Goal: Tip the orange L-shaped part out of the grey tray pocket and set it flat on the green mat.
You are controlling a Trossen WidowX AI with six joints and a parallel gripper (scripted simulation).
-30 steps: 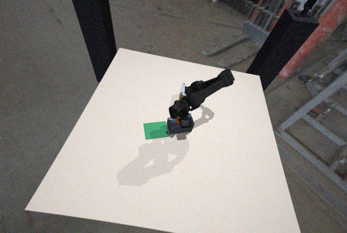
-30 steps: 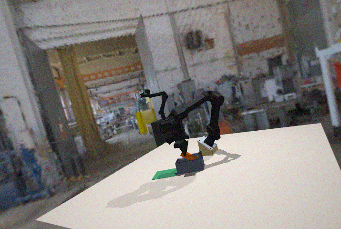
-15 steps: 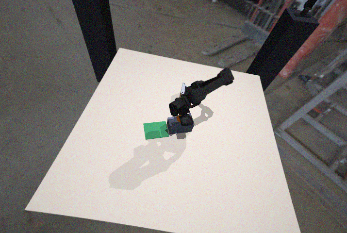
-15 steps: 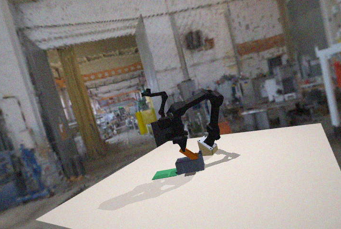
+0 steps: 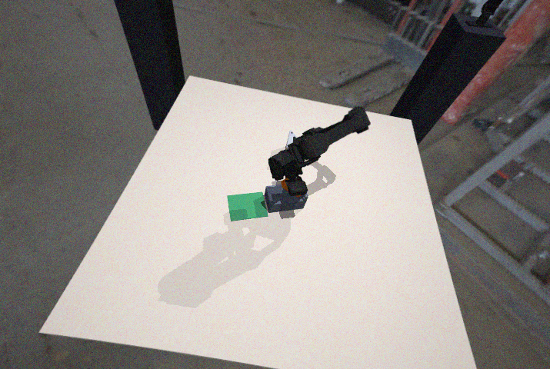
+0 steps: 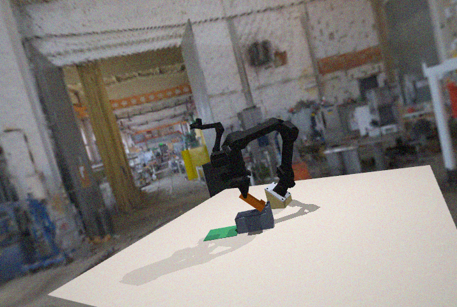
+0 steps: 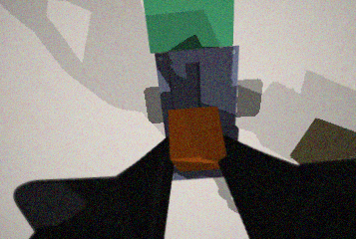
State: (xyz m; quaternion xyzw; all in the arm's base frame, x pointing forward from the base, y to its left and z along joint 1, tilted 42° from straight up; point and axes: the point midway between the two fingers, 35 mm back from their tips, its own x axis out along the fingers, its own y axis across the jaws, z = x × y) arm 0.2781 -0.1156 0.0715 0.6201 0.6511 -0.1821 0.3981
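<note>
The green mat is 3 cm ahead of my gripper tip, 14 cm to the right of it and 15 cm below it. From my gripper tip the other things lie so: orange L-shaped part: 2 cm behind, 3 cm to the left, 3 cm below.
</note>
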